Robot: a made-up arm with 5 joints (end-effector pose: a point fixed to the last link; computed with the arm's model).
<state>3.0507 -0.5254 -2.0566 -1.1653 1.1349</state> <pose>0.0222 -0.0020 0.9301 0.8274 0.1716 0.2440 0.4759</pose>
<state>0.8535 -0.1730 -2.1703 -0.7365 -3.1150</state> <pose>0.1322 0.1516 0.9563 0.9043 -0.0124 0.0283 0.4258</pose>
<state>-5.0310 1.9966 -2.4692 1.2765 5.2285</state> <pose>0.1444 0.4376 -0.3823 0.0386 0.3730 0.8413 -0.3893</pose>
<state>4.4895 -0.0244 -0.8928 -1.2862 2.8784</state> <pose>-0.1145 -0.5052 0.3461 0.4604 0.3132 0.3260 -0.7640</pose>
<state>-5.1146 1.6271 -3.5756 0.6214 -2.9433</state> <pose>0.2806 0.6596 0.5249 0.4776 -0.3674 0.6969 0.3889</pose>
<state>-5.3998 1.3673 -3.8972 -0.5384 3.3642</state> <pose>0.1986 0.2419 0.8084 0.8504 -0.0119 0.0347 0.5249</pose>
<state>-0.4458 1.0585 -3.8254 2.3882 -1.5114</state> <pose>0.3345 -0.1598 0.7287 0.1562 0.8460 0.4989 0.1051</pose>
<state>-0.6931 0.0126 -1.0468 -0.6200 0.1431</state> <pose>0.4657 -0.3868 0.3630 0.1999 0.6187 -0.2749 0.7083</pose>
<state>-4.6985 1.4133 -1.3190 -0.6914 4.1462</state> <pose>-0.0053 0.3803 -0.2995 0.0802 -0.2733 0.9158 0.2830</pose>
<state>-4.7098 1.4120 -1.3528 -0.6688 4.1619</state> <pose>-0.0010 0.3981 -0.2952 0.0812 -0.2604 0.9177 0.2889</pose>
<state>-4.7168 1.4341 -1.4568 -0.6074 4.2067</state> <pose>0.0019 0.4386 -0.2887 0.0782 -0.2358 0.9211 0.2998</pose>
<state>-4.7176 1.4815 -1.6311 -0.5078 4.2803</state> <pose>0.0026 0.4990 -0.2754 0.0700 -0.2005 0.9250 0.3151</pose>
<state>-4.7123 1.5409 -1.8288 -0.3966 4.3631</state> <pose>0.0000 0.5605 -0.2542 0.0583 -0.1637 0.9277 0.3305</pose>
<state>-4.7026 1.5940 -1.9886 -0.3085 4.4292</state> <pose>-0.0059 0.6040 -0.2337 0.0469 -0.1370 0.9288 0.3411</pose>
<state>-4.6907 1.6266 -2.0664 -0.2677 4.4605</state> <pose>-0.0135 0.6206 -0.2259 0.0398 -0.1279 0.9293 0.3441</pose>
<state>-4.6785 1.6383 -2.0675 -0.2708 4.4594</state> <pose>-0.0209 0.6154 -0.2323 0.0375 -0.1343 0.9297 0.3408</pose>
